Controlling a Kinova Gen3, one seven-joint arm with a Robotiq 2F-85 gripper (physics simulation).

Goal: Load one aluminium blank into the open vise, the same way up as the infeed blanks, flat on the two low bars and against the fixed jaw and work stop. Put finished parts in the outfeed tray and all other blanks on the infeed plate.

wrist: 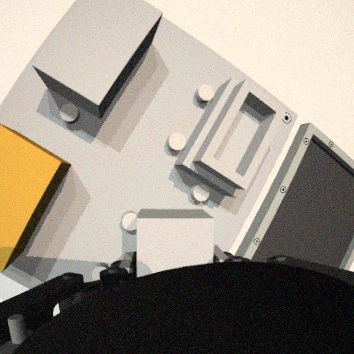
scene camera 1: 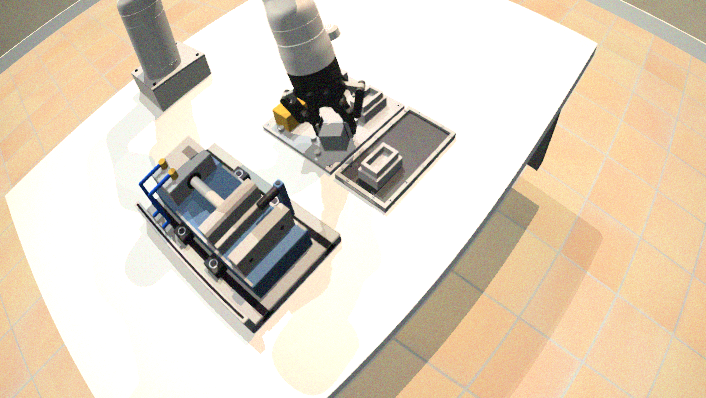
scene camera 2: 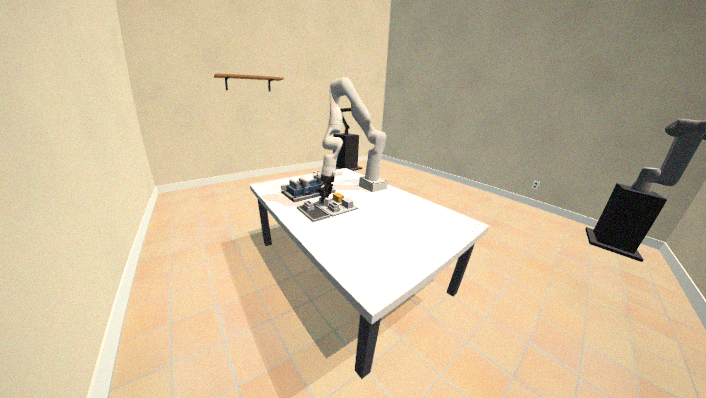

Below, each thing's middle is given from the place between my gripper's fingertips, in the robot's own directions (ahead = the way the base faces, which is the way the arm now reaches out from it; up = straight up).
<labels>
The infeed plate (scene camera 1: 298, 139) lies 50 mm behind my hand, 40 mm to the left of it and 10 mm below it. Also, from my hand: brass blank (wrist: 38, 172) (100 mm behind, 10 mm above); then dark outfeed tray (scene camera 1: 416, 137) (100 mm ahead, 30 mm to the left, 10 mm below).
</labels>
